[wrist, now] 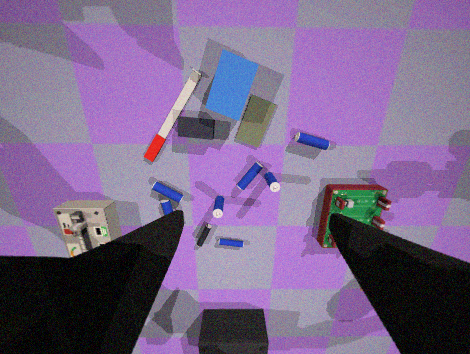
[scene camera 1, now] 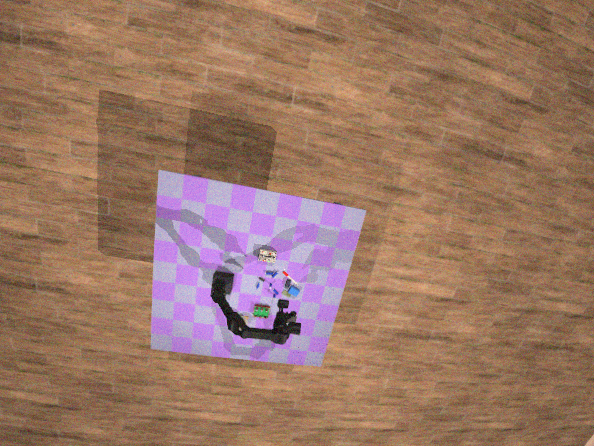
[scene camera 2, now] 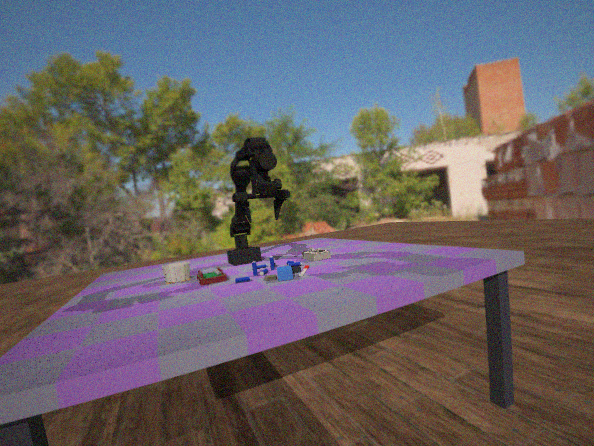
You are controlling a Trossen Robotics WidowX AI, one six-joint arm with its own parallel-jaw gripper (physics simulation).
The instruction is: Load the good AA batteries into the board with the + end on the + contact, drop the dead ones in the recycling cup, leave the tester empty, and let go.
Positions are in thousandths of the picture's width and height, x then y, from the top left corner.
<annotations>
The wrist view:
my gripper: 546, 617
blue block: 499, 216, on the table
red-and-white stick: 337, 400, on the table
olive block: 552, 315, on the table
battery tester: 180, 634
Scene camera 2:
my gripper: 444, 497
</annotations>
